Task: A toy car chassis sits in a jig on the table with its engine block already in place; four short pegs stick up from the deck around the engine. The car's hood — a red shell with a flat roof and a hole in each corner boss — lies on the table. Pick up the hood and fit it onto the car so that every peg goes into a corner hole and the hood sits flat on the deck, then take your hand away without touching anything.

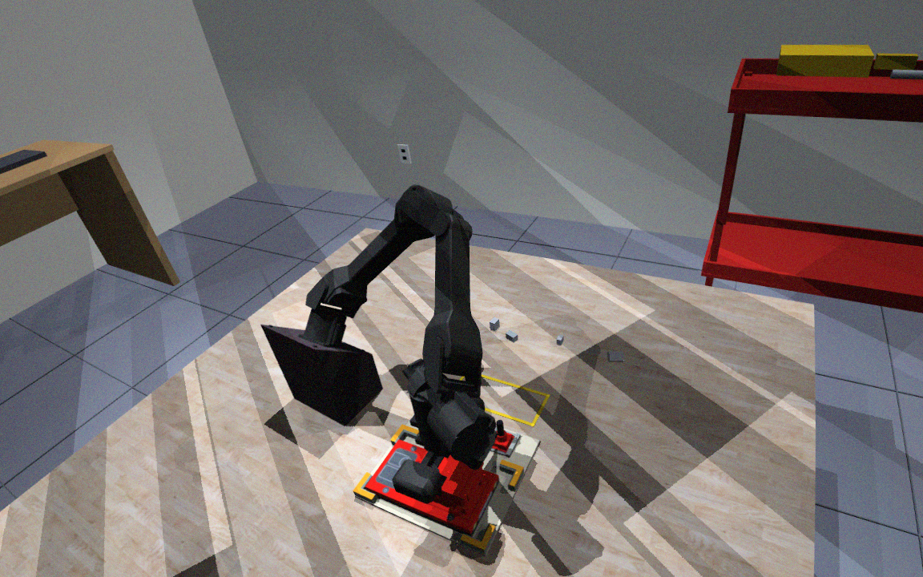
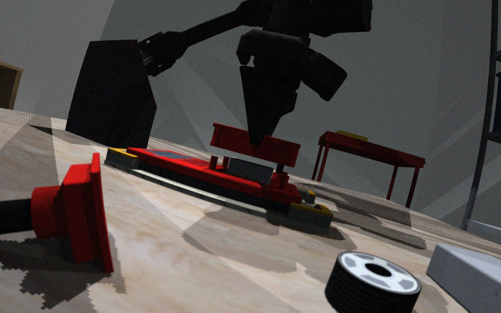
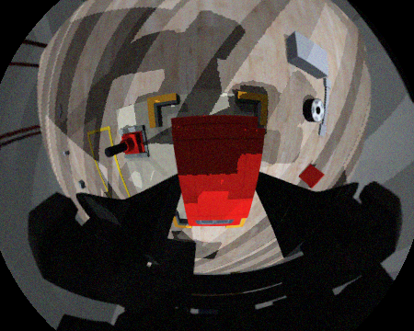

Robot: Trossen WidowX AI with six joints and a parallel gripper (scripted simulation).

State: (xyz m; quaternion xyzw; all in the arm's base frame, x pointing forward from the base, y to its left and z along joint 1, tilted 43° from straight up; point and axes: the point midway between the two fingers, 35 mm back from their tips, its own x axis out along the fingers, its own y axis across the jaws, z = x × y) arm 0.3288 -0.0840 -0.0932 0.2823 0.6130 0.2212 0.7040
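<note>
My gripper tip is now right at the red hood. Also, from my gripper tip: grey engine block (40 mm below); black wheel (80 mm ahead, 180 mm to the right, 50 mm below).
</note>
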